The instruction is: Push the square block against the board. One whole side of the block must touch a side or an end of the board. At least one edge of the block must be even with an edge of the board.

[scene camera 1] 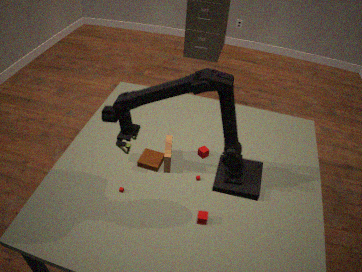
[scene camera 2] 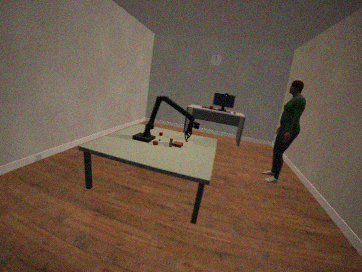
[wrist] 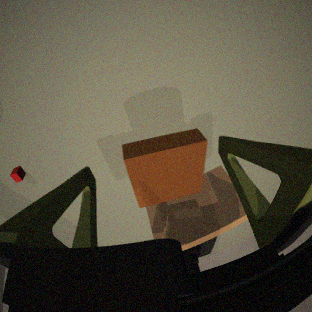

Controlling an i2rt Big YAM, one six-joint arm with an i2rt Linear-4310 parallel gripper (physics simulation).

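Pixels of known places: gripper, between the fingertips: (scene camera 1: 130,146) (scene camera 2: 186,139) (wrist: 155,158); arm's base, origin of its link: (scene camera 1: 233,174) (scene camera 2: 146,136).
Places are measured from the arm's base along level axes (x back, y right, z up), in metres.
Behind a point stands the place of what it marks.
Note:
The square orange-brown block (scene camera 1: 151,159) @(z -0.005, x -0.397, y 0.008 m) (scene camera 2: 178,144) @(z -0.005, x -0.417, y 0.067 m) (wrist: 167,172) @(z -0.005, x -0.414, y 0.020 m) lies flat on the table. The light wooden board (scene camera 1: 168,153) @(z 0.068, x -0.313, y -0.006 m) (scene camera 2: 171,142) @(z 0.020, x -0.342, y 0.119 m) (wrist: 227,189) @(z 0.016, x -0.349, y 0.106 m) stands on its long edge, between the block and the arm's base. The block is turned at an angle to the board: in scene camera 1 its far corner is close to the board's face, and its near corner is apart from it. I cannot tell whether that far corner touches. My gripper (scene camera 1: 124,144) @(z 0.054, x -0.499, y 0.010 m) (scene camera 2: 188,136) @(z 0.054, x -0.499, y 0.010 m) (wrist: 155,158) @(z 0.054, x -0.499, y 0.010 m) is open and empty, above the table on the block's side away from the board.
Red cubes (scene camera 1: 203,151) @(z 0.004, x -0.160, y 0.117 m) (scene camera 1: 202,217) @(z 0.004, x -0.110, y -0.277 m) and a tiny red cube (scene camera 1: 198,177) @(z -0.020, x -0.160, y -0.040 m) are on the base side of the board. Another tiny red cube (scene camera 1: 121,189) @(z -0.020, x -0.483, y -0.195 m) (wrist: 18,174) @(z -0.022, x -0.485, y -0.183 m) is nearer the front left. The arm's base (scene camera 1: 238,177) @(z 0.022, x 0.021, y -0.036 m) stands at the right on the table (scene camera 1: 270,225) @(z -0.036, x 0.186, y -0.232 m).

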